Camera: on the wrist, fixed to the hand. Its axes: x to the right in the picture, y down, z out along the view.
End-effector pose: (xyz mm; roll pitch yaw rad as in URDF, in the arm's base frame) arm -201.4 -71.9 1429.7 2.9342 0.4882 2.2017
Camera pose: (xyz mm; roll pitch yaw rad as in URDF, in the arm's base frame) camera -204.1 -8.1 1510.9 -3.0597 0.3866 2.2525
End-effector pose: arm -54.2 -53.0 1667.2 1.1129 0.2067 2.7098
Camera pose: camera -106.8 -141.5 1675.6 1.4021 0.2765 2.7994
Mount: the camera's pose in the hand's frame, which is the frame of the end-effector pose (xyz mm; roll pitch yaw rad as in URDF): 8.8 54.6 -87.2 0.2664 0.1086 -0.0254
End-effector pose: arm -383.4 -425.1 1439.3 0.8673 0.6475 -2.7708
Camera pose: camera -344.7 -519.3 1422.2 1.1922 0.7352 -2.6813
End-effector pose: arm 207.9 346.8 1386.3 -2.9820 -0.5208 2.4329
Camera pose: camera 275.5 378.1 1457.8 -2.7194 -0.6320 2.4424
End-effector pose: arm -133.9 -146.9 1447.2 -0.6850 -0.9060 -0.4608
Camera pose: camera -62.8 -196.6 1391.2 -0.3166 -0.8334 -0.5922
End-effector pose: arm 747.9 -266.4 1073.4 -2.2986 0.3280 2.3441
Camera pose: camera 810.8 -185.6 1086.9 -2.0492 0.2362 2.2781
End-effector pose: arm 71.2 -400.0 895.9 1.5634 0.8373 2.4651
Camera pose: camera -19.5 -439.5 925.5 1.9557 0.8567 2.6311
